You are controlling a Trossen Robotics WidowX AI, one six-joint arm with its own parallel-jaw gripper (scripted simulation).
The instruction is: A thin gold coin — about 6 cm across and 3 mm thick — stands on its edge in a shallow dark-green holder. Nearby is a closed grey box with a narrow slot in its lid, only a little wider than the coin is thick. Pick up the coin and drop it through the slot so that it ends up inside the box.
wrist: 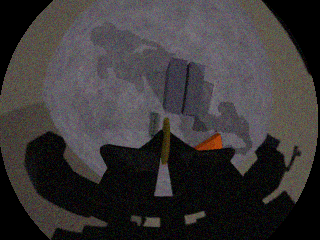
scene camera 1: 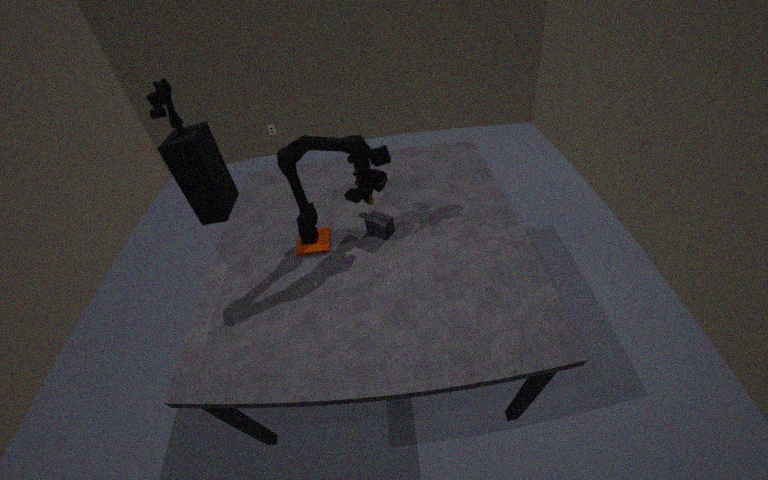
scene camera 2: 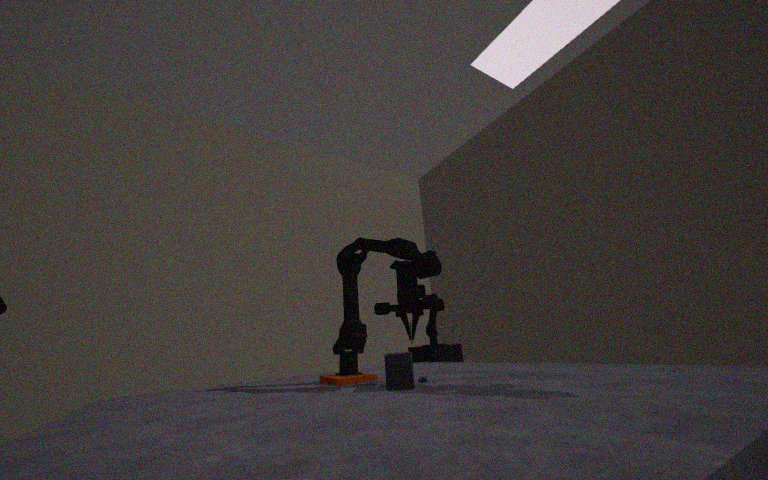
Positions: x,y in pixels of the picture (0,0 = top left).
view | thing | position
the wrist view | my gripper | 163,132
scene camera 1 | my gripper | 368,202
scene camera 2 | my gripper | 411,340
